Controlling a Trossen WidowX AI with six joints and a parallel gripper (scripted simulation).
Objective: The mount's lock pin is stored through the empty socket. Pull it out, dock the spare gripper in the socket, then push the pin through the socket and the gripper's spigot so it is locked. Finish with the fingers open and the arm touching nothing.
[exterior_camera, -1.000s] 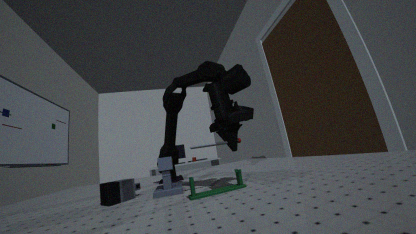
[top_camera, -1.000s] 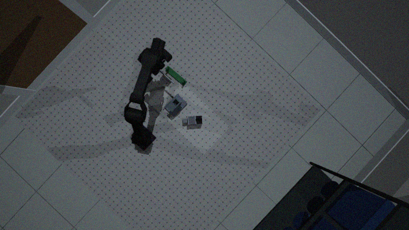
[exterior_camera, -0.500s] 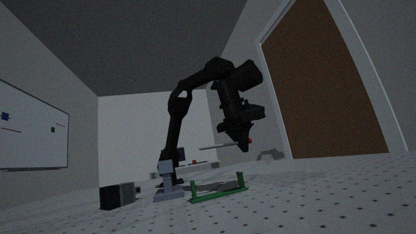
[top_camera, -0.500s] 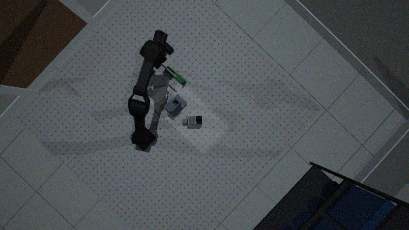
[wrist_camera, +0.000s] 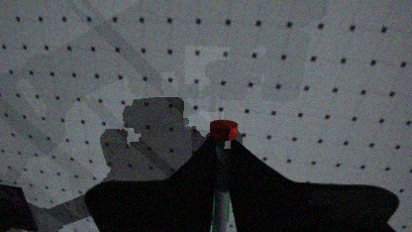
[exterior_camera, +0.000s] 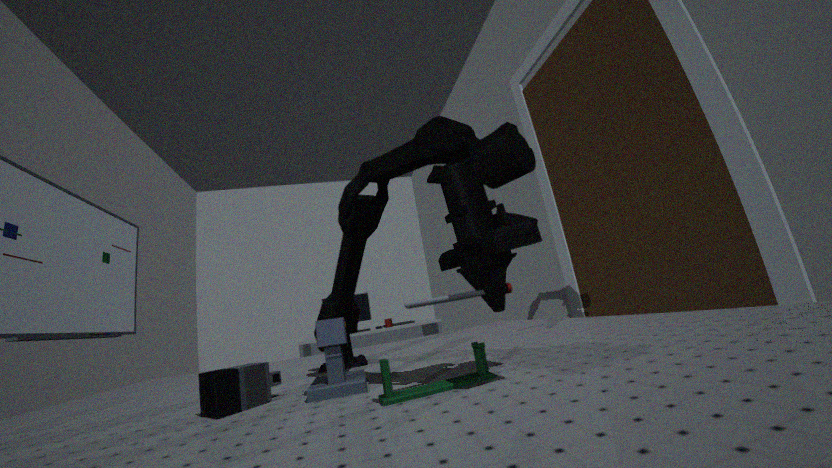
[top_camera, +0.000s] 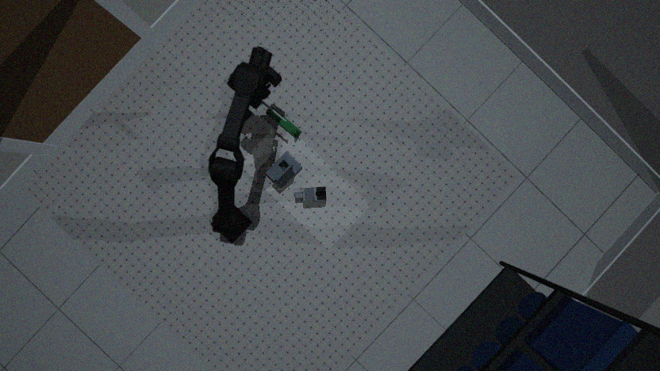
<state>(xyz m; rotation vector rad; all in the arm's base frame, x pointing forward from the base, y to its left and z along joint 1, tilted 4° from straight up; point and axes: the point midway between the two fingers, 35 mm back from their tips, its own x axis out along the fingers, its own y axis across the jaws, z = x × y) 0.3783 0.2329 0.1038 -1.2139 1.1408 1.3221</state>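
My gripper tip is now 10 mm short of the green rack, 100 mm to the left of it and 50 mm above it. Also, from my gripper tip: spare gripper 100 mm behind, 360 mm to the right, 50 mm below; grey mount 100 mm behind, 220 mm to the right, 30 mm below.
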